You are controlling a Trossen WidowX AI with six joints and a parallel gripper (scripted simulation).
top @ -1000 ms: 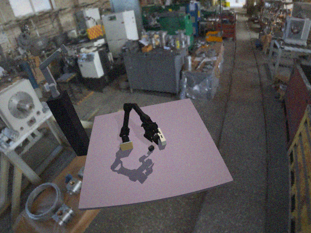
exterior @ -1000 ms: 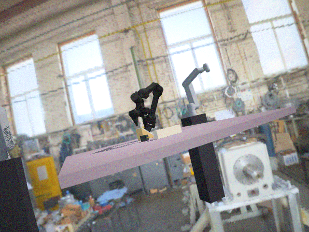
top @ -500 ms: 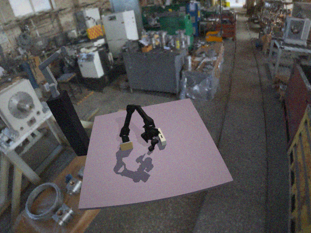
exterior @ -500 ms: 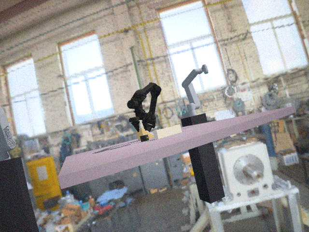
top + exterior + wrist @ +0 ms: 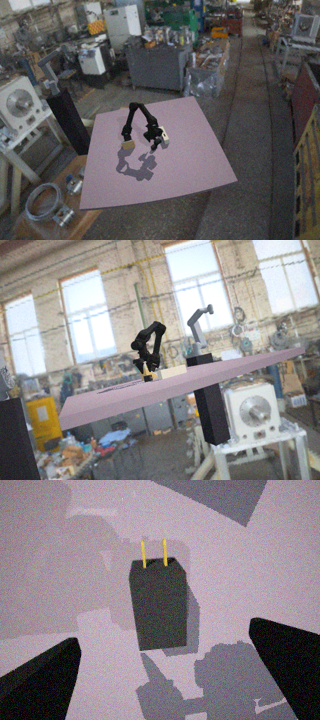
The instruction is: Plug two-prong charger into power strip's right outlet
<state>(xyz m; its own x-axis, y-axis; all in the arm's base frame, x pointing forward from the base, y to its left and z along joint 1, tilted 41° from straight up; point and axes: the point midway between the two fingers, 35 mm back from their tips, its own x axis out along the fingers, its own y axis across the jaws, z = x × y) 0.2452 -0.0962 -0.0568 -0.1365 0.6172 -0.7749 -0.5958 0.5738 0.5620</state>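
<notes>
My gripper tip is 1 cm short of the black two-prong charger, 1 cm to the right of it and 4 cm above it.
</notes>
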